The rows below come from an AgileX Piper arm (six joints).
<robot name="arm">
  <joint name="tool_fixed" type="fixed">
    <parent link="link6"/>
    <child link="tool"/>
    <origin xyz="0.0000 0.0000 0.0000" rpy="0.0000 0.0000 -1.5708"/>
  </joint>
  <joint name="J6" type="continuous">
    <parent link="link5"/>
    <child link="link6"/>
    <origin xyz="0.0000 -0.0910 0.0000" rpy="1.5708 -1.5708 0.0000"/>
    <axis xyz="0 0 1"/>
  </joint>
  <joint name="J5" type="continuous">
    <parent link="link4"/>
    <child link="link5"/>
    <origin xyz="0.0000 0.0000 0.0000" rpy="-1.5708 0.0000 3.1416"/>
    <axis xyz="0 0 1"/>
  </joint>
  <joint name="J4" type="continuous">
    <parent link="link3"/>
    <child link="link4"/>
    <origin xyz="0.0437 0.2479 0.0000" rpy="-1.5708 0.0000 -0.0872"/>
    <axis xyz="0 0 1"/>
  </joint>
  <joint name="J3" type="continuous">
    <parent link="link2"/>
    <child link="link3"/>
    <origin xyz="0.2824 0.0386 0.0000" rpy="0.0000 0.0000 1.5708"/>
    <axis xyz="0 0 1"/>
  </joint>
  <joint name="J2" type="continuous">
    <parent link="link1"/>
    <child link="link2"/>
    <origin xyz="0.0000 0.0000 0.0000" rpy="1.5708 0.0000 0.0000"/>
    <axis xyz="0 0 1"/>
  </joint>
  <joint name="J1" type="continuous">
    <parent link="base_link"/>
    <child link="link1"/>
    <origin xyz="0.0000 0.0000 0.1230" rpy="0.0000 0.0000 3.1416"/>
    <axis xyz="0 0 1"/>
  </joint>
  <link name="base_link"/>
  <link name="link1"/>
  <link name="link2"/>
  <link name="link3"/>
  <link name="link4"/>
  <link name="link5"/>
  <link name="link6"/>
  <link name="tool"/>
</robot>
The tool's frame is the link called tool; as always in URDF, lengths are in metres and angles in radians. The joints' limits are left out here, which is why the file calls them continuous.
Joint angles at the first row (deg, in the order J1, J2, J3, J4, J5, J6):
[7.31, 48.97, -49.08, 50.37, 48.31, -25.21]
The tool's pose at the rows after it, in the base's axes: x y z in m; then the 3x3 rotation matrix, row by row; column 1 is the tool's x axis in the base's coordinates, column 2 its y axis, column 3 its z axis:
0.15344 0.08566 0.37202; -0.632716 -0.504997 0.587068; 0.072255 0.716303 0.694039; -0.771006 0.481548 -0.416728
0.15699 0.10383 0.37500; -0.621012 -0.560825 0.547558; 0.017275 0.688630 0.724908; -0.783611 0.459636 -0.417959
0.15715 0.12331 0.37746; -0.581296 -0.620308 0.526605; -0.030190 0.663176 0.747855; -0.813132 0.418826 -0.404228
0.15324 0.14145 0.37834; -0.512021 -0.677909 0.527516; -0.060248 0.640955 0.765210; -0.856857 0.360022 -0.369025
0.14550 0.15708 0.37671; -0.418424 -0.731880 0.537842; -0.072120 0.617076 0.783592; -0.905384 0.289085 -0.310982
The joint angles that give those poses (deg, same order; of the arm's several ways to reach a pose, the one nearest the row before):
[12.68, 51.48, -51.08, 49.19, 46.42, -24.10]
[19.46, 53.94, -52.86, 46.91, 43.33, -22.93]
[26.83, 55.82, -54.03, 43.75, 38.41, -21.76]
[34.31, 56.80, -53.99, 39.79, 31.53, -20.69]
[41.61, 57.00, -52.51, 35.63, 23.11, -20.09]

